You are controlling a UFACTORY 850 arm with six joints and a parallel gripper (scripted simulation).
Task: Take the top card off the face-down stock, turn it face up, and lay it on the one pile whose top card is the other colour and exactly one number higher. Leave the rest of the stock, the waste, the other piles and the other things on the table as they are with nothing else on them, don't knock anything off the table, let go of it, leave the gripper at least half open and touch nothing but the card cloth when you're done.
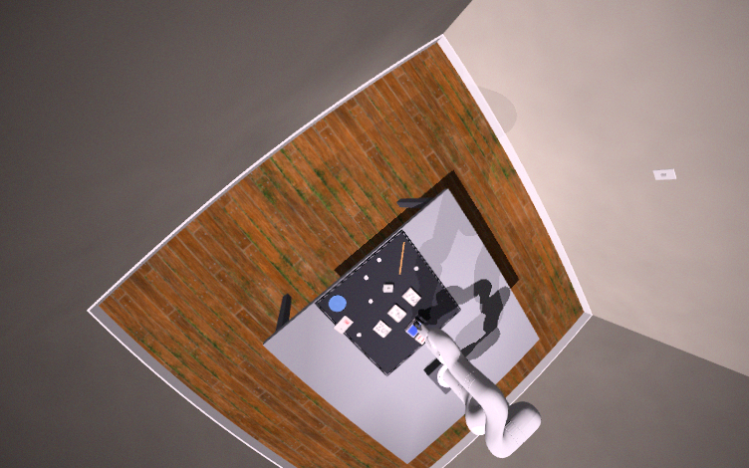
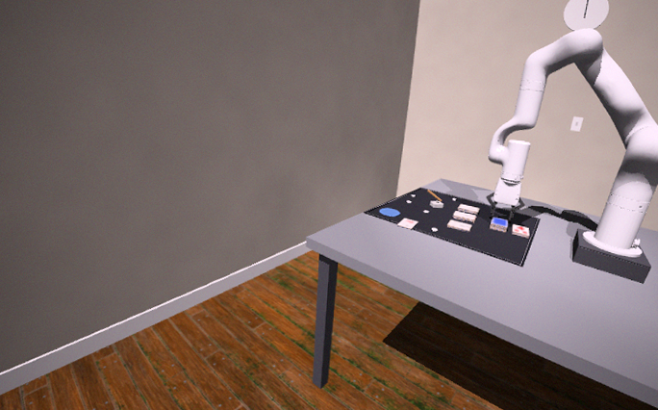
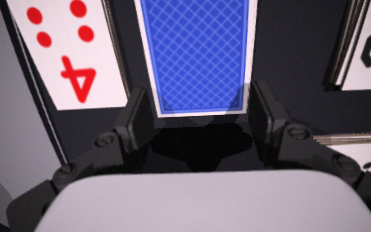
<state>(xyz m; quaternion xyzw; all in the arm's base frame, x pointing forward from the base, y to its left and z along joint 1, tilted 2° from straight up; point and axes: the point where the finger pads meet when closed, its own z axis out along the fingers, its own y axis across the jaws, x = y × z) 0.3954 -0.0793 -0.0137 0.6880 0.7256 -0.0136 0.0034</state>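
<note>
Now: hand 3 cm to the right of the red 4 card and 3 cm above it. Also, from my hand: black card cloth: 18 cm ahead, 2 cm to the left, 6 cm below; then red 4: 9 cm behind, 3 cm to the left, 4 cm below; then black 2: 15 cm ahead, 3 cm to the left, 4 cm below.
</note>
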